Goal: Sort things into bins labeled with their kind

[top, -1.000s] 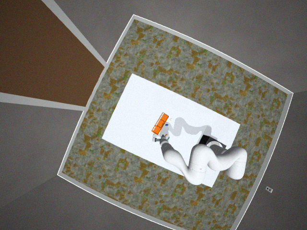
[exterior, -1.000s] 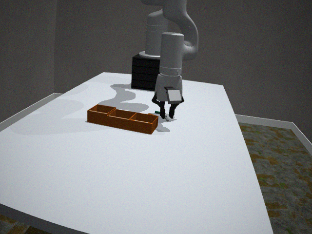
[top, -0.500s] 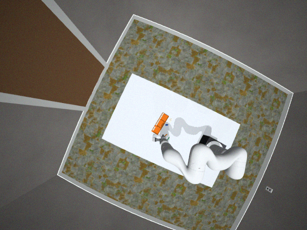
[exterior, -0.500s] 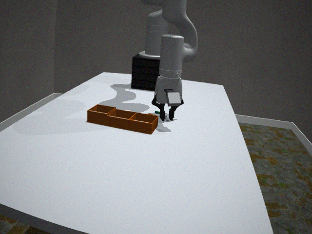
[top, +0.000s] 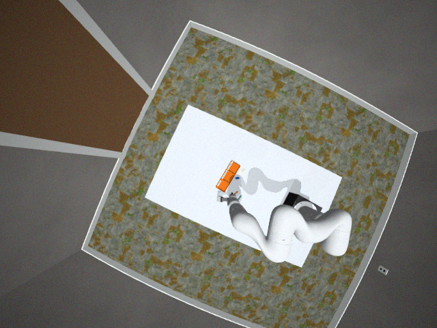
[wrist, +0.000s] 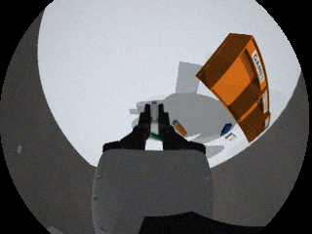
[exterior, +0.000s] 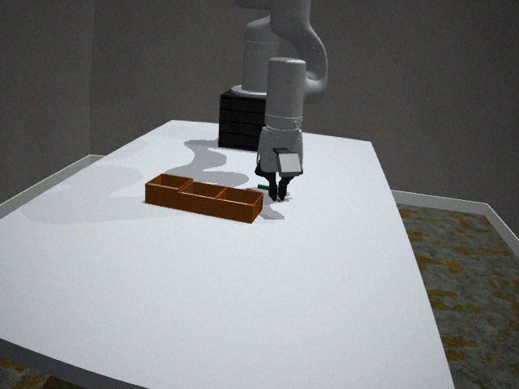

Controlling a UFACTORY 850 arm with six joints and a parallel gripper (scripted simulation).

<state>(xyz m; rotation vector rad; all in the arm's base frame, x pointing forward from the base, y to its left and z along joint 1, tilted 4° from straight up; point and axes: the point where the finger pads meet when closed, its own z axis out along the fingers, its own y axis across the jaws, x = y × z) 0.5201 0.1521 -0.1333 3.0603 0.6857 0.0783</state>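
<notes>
The orange stick lies 60 mm to the right of my hand, 20 mm below it and 10 mm behind it. From my hand the other things lie so: grey bolt (20 mm below, 10 mm behind); green cylinder (60 mm behind, 40 mm to the right, 20 mm below); blue USB stick (180 mm to the right, 20 mm below, 20 mm ahead).
</notes>
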